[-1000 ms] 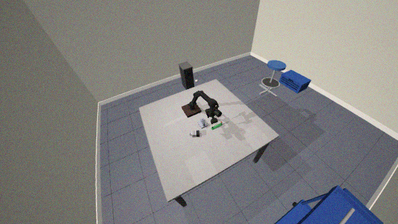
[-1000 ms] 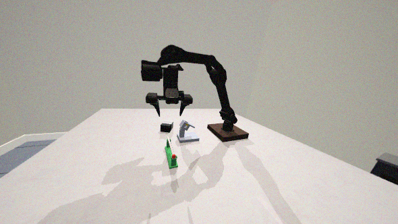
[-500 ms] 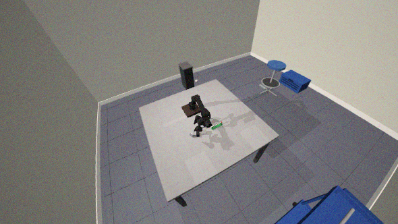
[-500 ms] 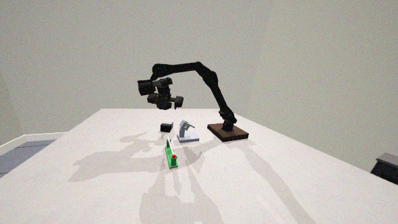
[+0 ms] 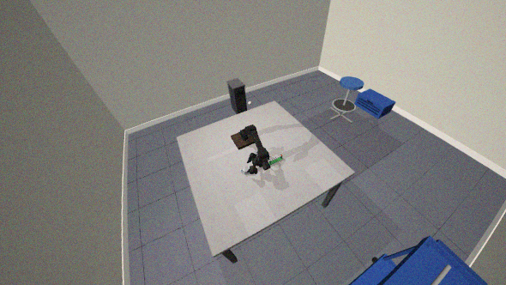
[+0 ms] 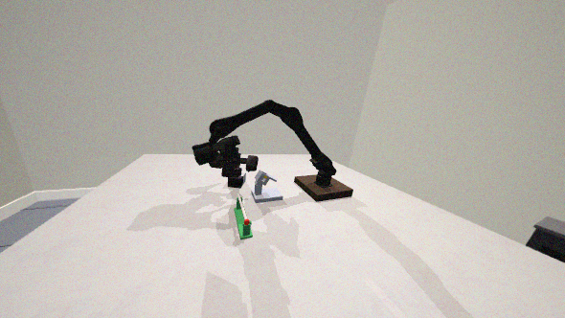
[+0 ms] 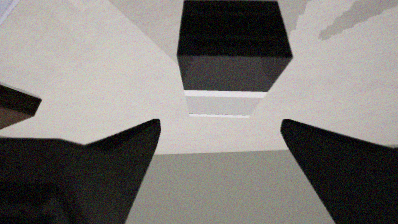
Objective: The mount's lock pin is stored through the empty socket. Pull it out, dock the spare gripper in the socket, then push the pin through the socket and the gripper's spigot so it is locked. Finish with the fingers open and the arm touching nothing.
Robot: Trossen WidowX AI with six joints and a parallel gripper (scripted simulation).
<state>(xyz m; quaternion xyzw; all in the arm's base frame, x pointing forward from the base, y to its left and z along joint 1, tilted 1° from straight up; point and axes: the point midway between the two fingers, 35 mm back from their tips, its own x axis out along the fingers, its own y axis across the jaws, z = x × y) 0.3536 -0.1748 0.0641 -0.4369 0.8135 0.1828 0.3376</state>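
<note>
Right now the spare gripper is 4 cm below my gripper tip. From my gripper tip the other things lie so: green pin rest: 27 cm to the left, 6 cm ahead, 4 cm below; then socket: 16 cm to the left, 6 cm behind, 1 cm below.
</note>
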